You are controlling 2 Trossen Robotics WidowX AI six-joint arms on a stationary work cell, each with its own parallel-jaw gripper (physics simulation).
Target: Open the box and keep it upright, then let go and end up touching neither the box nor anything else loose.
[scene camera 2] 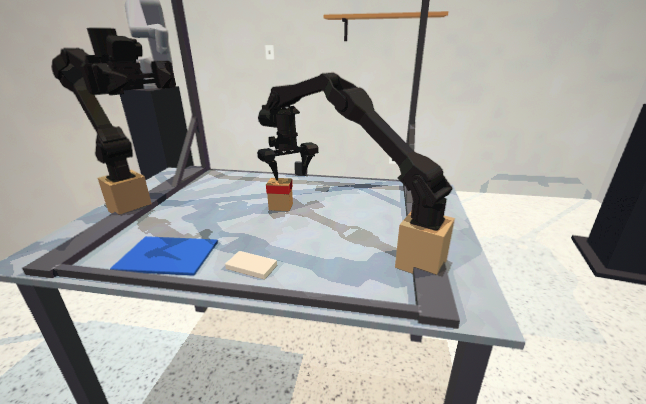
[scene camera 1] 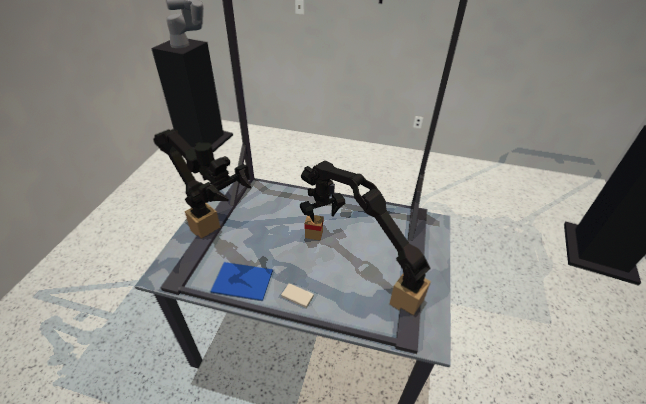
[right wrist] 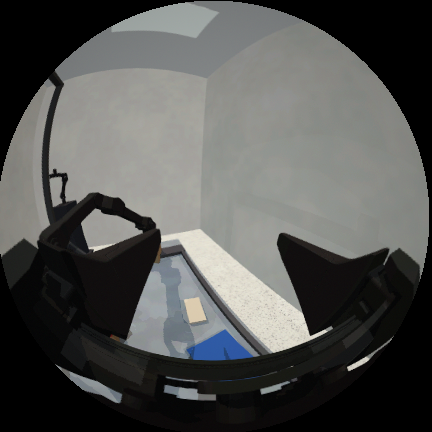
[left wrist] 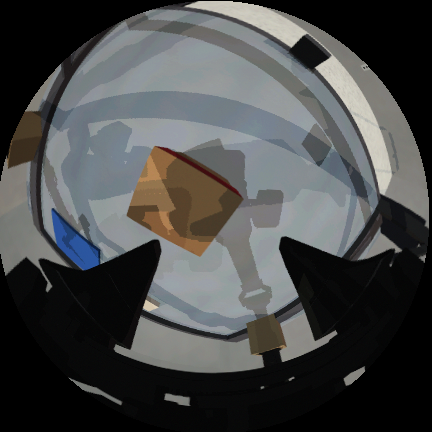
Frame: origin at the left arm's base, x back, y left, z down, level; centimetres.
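Where they show: left gripper, fingertip midpoint: (scene camera 2: 290, 177) (scene camera 1: 322, 218) (left wrist: 220, 245); right gripper, fingertip midpoint: (scene camera 2: 149, 77) (scene camera 1: 239, 193) (right wrist: 220, 237); left arm's base, origin of the base link: (scene camera 2: 427, 221) (scene camera 1: 412, 283) (left wrist: 269, 350); right arm's base, origin of the base link: (scene camera 2: 121, 177) (scene camera 1: 200, 211).
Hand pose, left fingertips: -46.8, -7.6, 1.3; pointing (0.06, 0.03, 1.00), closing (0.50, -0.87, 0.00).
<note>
Each offset is from my left fingertips to the top centre of the thing, as dx, dy, dz. "spot": to the spot under its first point. Level surfaces: height alone.
A small orange-brown box @(-3.5, +1.6, +1.7) (scene camera 1: 313, 235) (scene camera 2: 280, 202) (left wrist: 185, 210) with a red band @(spot: -1.8, +4.2, +3.0) (scene camera 1: 313, 227) (scene camera 2: 279, 190) stands upright on the table @(dz +10.9) (scene camera 1: 280, 255). Its top looks closed in the left wrist view. My left gripper (scene camera 1: 324, 217) (scene camera 2: 290, 176) (left wrist: 220, 245) is open and empty, pointing down. One finger is at or just above the box top; the other is off to the right of the box. Contact cannot be made out. My right gripper (scene camera 1: 239, 193) (right wrist: 220, 237) is open and empty, raised at the left near its own base, far from the box.
A blue mat @(-10.3, +39.6, +10.1) (scene camera 1: 240, 287) (scene camera 2: 160, 262) (left wrist: 75, 242) (right wrist: 225, 350) and a cream block @(+11.7, +31.5, +9.4) (scene camera 1: 297, 295) (scene camera 2: 251, 264) (right wrist: 195, 310) lie near the table's front edge. A dark frame (scene camera 1: 300, 320) borders the work area, with upright posts (scene camera 1: 239, 100) (scene camera 1: 440, 115) at the back.
</note>
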